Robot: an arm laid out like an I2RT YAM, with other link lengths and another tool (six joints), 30 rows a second.
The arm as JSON. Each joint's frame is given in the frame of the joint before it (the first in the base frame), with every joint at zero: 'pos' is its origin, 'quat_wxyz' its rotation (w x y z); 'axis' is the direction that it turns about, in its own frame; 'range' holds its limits. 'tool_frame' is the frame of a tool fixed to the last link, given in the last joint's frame.
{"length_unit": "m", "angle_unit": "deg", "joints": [
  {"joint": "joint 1", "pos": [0.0, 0.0, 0.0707], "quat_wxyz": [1.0, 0.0, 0.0, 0.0], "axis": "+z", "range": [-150.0, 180.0]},
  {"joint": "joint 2", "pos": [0.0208, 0.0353, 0.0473], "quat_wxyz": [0.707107, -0.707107, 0.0, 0.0], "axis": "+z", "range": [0.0, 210.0]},
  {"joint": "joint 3", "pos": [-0.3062, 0.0, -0.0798], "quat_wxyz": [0.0, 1.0, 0.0, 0.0], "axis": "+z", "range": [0.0, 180.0]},
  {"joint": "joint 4", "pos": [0.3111, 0.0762, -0.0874], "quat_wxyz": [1.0, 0.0, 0.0, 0.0], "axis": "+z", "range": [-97.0, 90.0]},
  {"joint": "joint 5", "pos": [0.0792, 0.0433, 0.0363], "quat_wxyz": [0.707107, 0.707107, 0.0, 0.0], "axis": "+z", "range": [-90.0, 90.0]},
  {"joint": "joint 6", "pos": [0.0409, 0.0, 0.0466], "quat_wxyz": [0.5, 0.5, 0.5, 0.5], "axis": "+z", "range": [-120.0, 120.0]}
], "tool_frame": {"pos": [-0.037, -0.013, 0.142], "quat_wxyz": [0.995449, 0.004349, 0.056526, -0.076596]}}
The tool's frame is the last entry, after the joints.
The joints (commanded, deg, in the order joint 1, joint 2, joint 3, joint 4, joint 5, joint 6), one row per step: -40.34, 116.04, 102.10, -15.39, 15.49, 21.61; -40.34, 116.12, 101.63, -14.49, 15.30, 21.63; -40.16, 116.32, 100.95, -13.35, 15.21, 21.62; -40.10, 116.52, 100.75, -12.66, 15.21, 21.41; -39.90, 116.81, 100.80, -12.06, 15.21, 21.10; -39.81, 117.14, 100.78, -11.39, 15.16, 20.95; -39.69, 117.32, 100.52, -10.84, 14.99, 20.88; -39.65, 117.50, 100.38, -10.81, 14.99, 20.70; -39.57, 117.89, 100.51, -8.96, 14.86, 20.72; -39.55, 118.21, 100.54, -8.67, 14.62, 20.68; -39.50, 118.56, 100.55, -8.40, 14.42, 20.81; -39.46, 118.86, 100.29, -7.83, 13.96, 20.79; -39.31, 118.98, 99.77, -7.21, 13.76, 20.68
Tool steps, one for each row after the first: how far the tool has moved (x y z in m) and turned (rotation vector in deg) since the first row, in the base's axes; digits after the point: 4 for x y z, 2 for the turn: 0.0012, -0.0002, -0.0018, -0.15, -0.34, 0.16; 0.0039, 0.0008, -0.0061, -0.29, -0.56, 0.42; 0.0056, 0.0005, -0.0077, -0.57, -0.63, 0.58; 0.0088, 0.0013, -0.0084, -0.95, -0.67, 0.92; 0.0113, 0.0010, -0.0099, -1.21, -0.82, 1.12; 0.0134, 0.0020, -0.0124, -1.25, -0.90, 1.43; 0.0139, 0.0023, -0.0159, -1.15, -0.55, 1.55; 0.0184, 0.0004, -0.0116, -2.13, -1.81, 1.73; 0.0202, 0.0003, -0.0140, -2.06, -1.86, 1.98; 0.0221, 0.0003, -0.0171, -1.88, -1.96, 2.15; 0.0243, 0.0010, -0.0210, -1.73, -2.10, 2.60; 0.0262, 0.0029, -0.0250, -1.70, -2.06, 2.98
